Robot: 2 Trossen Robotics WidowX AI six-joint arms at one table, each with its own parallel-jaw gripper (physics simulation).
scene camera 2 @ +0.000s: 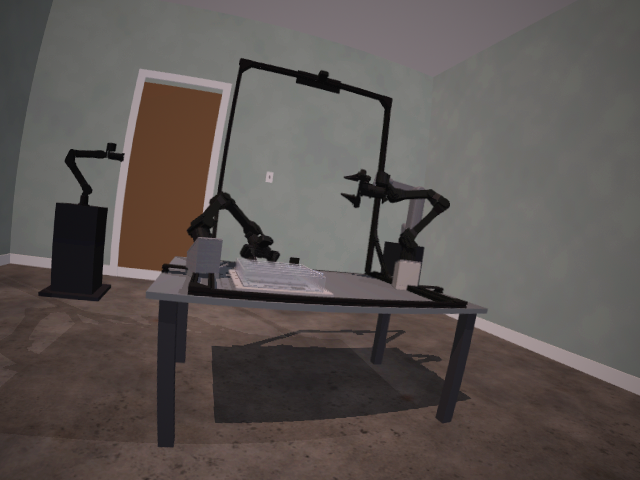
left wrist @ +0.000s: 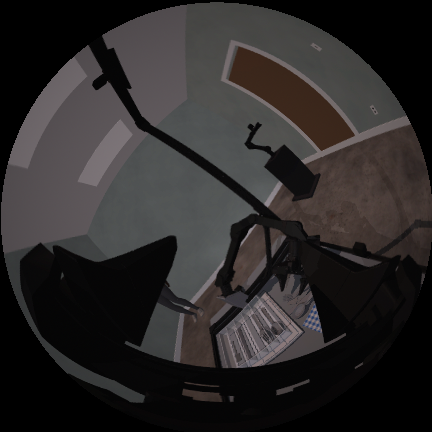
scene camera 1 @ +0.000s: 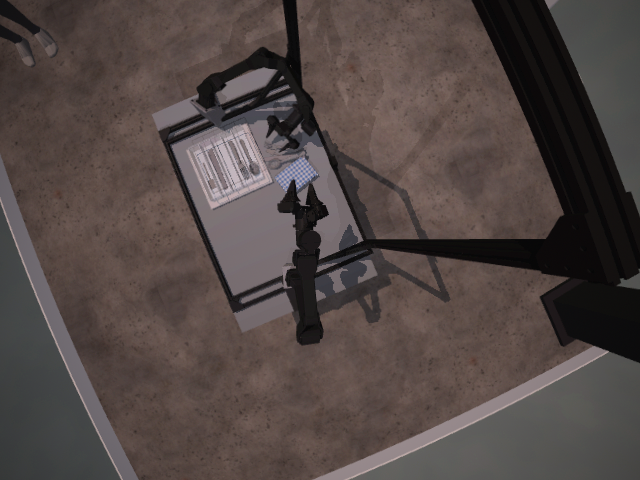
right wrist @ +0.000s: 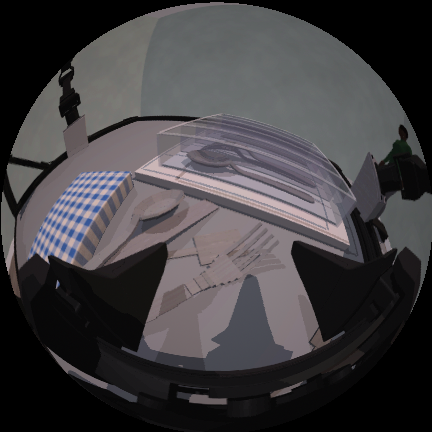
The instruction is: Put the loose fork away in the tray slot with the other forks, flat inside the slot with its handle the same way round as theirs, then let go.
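The left gripper (scene camera 1: 302, 181) (left wrist: 241, 245) is open and holds nothing. Open too, its grasp empty, is the right gripper (right wrist: 231, 249). A cutlery tray (scene camera 1: 226, 159) (scene camera 2: 252, 273) (left wrist: 255, 347) (right wrist: 245, 153) is also in view.
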